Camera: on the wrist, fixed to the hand. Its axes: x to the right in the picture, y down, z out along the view.
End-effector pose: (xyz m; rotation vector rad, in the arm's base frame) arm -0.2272 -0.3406 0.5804 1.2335 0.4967 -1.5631
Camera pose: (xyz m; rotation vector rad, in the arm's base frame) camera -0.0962 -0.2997 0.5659 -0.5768 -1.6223 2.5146
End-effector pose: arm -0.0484 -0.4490 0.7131 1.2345 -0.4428 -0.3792
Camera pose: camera 0.0082 -0.3425 0.7803 1.2474 0.6016 -1.6768
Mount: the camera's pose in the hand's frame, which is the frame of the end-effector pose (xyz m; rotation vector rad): 0.0025 0.0971 -0.0981 -0.1186 -0.0338 -1.5295
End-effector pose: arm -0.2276 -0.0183 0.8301 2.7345 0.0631 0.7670
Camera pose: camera -0.2797 -0.0838 0.9399 1.7300 1.7086 0.1951
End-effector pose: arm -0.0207 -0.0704 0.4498 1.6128 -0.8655 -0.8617
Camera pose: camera 0.0557 -0.0448 0.5619 2.0063 0.6212 -1.8735
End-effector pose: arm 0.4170 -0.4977 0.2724 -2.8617 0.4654 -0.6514
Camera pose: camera 0.3499 -0.5988 0.3383 2.3315 1.5643 0.5577
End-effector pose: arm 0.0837 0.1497 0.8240 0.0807 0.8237 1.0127
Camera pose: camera -0.0486 0.1758 0.7944 -0.5649 0.5461 -0.3927
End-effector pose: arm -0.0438 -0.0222 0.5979 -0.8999 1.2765 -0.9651
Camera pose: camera -0.1339 0.0081 0.4978 -2.0311 0.4091 -1.9845
